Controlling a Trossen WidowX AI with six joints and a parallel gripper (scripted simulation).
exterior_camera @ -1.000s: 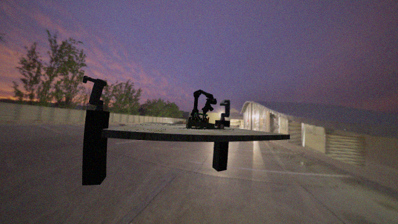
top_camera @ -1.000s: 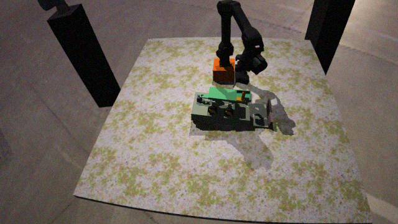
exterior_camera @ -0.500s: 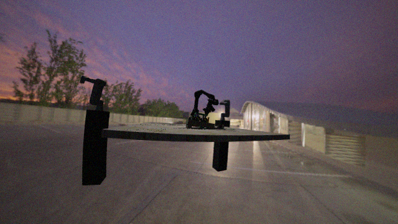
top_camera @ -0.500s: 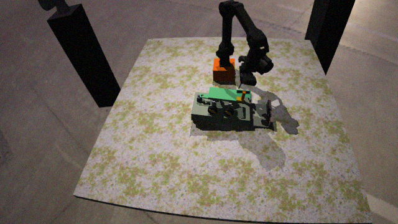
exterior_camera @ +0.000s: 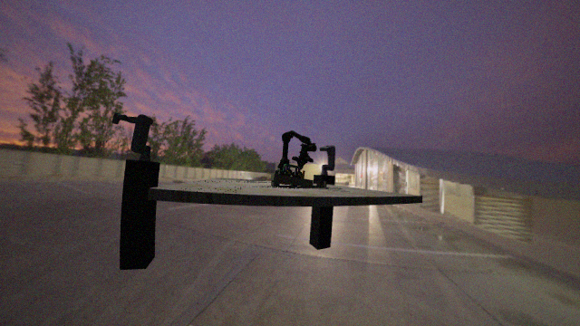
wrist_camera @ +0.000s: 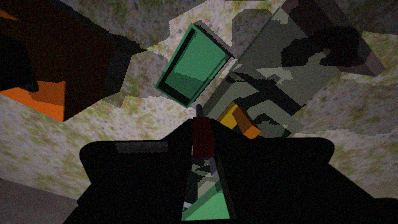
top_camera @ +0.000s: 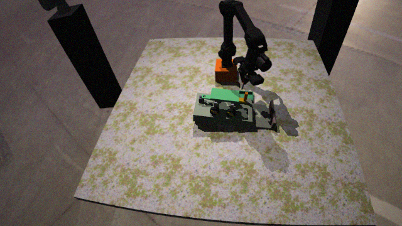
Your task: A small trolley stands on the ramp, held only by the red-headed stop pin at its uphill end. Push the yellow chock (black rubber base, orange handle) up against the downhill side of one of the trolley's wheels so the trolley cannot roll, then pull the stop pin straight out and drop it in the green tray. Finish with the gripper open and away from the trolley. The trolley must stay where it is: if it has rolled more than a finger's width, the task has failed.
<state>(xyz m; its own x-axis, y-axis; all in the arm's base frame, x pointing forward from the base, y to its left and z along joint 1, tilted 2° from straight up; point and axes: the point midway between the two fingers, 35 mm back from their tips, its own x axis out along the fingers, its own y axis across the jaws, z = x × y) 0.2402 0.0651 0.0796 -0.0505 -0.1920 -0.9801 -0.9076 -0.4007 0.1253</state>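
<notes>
Right now my gripper tip is right at the red-headed stop pin. Round my gripper tip: yellow chock: 5 cm ahead, 2 cm to the right, 5 cm below; then green tray: 3 cm behind, 14 cm below; then green trolley: 9 cm ahead, 11 cm to the right, 3 cm below.
</notes>
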